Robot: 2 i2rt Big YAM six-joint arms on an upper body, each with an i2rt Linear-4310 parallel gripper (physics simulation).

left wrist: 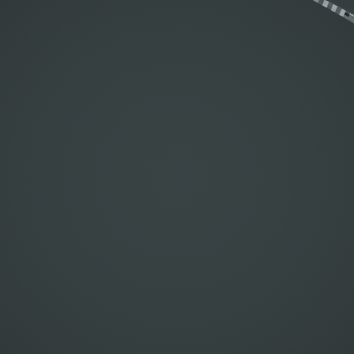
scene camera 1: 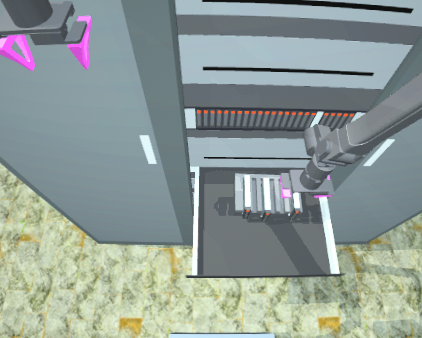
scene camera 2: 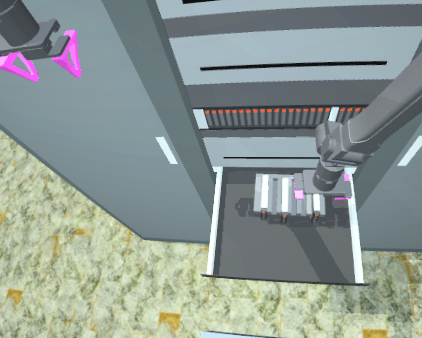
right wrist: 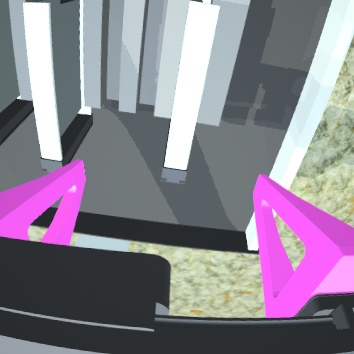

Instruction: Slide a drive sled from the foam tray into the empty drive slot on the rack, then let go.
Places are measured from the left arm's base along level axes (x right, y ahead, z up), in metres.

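Where they show: left gripper, between the fingertips: point(scene camera 1: 59, 67) point(scene camera 2: 57, 77); right gripper, between the fingertips: point(scene camera 1: 298, 195) point(scene camera 2: 317, 197) point(right wrist: 170, 175).
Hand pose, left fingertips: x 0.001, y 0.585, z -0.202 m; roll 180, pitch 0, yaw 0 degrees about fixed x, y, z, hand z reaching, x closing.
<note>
After its pixels a point has its place.
Three drive sleds with white top edges stand upright in the grey foam tray point(scene camera 1: 239, 193) {y 0.594, x 0.357, z -0.746 m} point(scene camera 2: 258, 193) {y 0.596, x 0.355, z -0.746 m} point(right wrist: 231, 65) {y 0.584, x 0.557, z -0.746 m}: a left one point(scene camera 1: 247, 192) {y 0.574, x 0.376, z -0.692 m} point(scene camera 2: 264, 192) {y 0.576, x 0.375, z -0.691 m}, a middle one point(scene camera 1: 266, 193) {y 0.571, x 0.434, z -0.691 m} point(scene camera 2: 284, 195) {y 0.568, x 0.434, z -0.691 m} point(right wrist: 44, 80) {y 0.578, x 0.438, z -0.691 m} and a right one point(scene camera 1: 297, 201) {y 0.545, x 0.528, z -0.692 m} point(scene camera 2: 316, 202) {y 0.548, x 0.525, z -0.691 m} point(right wrist: 192, 85) {y 0.584, x 0.528, z -0.691 m}. My right gripper point(scene camera 1: 305, 194) {y 0.547, x 0.522, z -0.653 m} point(scene camera 2: 321, 196) {y 0.547, x 0.522, z -0.653 m} point(right wrist: 170, 175) {y 0.547, x 0.522, z -0.653 m} is open above the tray, its fingertips on either side of the right sled in the wrist view. On the rack, a pale strip point(scene camera 1: 317, 118) {y 0.719, x 0.559, z -0.508 m} point(scene camera 2: 333, 114) {y 0.731, x 0.558, z -0.522 m} breaks the row of dark drives. My left gripper point(scene camera 1: 60, 68) {y 0.585, x 0.000, z -0.202 m} point(scene camera 2: 58, 78) {y 0.585, x 0.000, z -0.202 m} is open and empty, far from the tray.
The tray stands in an open drawer point(scene camera 1: 196, 225) {y 0.493, x 0.220, z -0.769 m} point(scene camera 2: 214, 225) {y 0.492, x 0.220, z -0.769 m} point(right wrist: 310, 90) {y 0.564, x 0.643, z -0.783 m} with pale side walls. The drive row point(scene camera 1: 250, 119) {y 0.700, x 0.367, z -0.494 m} point(scene camera 2: 265, 118) {y 0.701, x 0.378, z -0.497 m} with orange tips is above it. Large grey panels flank the rack. The right arm crosses in front of the row's right part.
</note>
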